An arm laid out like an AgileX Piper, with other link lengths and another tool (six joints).
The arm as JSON. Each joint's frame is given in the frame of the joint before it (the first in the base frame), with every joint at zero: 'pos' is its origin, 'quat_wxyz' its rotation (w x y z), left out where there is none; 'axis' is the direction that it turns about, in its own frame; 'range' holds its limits. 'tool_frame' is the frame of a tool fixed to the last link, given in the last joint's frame.
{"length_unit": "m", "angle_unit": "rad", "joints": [
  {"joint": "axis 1", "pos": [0.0, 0.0, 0.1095], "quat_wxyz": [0.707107, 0.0, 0.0, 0.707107], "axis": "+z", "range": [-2.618, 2.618]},
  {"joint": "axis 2", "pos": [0.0, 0.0, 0.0], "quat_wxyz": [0.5, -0.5, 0.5, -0.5], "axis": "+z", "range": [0.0, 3.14]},
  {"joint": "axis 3", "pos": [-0.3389, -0.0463, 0.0], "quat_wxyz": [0.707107, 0.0, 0.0, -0.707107], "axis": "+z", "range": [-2.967, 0.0]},
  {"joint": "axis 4", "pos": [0.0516, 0.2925, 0.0], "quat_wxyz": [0.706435, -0.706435, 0.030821, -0.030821], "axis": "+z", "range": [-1.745, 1.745]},
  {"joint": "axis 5", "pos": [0.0, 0.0, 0.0], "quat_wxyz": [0.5, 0.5, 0.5, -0.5], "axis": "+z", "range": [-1.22, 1.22]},
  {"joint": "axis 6", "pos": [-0.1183, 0.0, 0.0], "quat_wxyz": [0.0, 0.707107, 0.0, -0.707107], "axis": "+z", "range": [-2.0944, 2.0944]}
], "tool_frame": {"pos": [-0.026, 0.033, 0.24], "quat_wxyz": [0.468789, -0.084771, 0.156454, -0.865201]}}
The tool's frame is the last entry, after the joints.
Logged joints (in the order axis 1, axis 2, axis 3, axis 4, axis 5, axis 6), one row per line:
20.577, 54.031, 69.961, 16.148, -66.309, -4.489
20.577, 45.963, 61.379, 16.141, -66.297, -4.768
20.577, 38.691, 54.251, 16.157, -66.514, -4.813
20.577, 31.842, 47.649, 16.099, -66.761, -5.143
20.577, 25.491, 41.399, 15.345, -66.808, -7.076
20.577, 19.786, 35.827, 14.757, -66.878, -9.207
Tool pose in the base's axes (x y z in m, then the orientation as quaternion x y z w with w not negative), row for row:
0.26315, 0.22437, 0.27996, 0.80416, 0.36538, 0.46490, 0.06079
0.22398, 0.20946, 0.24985, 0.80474, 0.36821, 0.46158, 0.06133
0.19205, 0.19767, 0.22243, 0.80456, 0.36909, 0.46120, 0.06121
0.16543, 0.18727, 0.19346, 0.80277, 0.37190, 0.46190, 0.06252
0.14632, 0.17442, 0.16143, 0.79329, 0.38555, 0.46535, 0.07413
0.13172, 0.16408, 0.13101, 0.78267, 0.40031, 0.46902, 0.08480
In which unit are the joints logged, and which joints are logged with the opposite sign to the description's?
The joints are logged in degrees. Opposite sign: axis 3, axis 5.
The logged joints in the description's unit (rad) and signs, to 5 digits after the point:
0.35914, 0.94302, -1.22105, 0.28184, 1.15731, -0.07835
0.35914, 0.80221, -1.07127, 0.28171, 1.15710, -0.08322
0.35914, 0.67529, -0.94686, 0.28199, 1.16089, -0.08400
0.35914, 0.55575, -0.83163, 0.28098, 1.16520, -0.08976
0.35914, 0.44490, -0.72255, 0.26782, 1.16602, -0.12350
0.35914, 0.34533, -0.62530, 0.25756, 1.16724, -0.16069

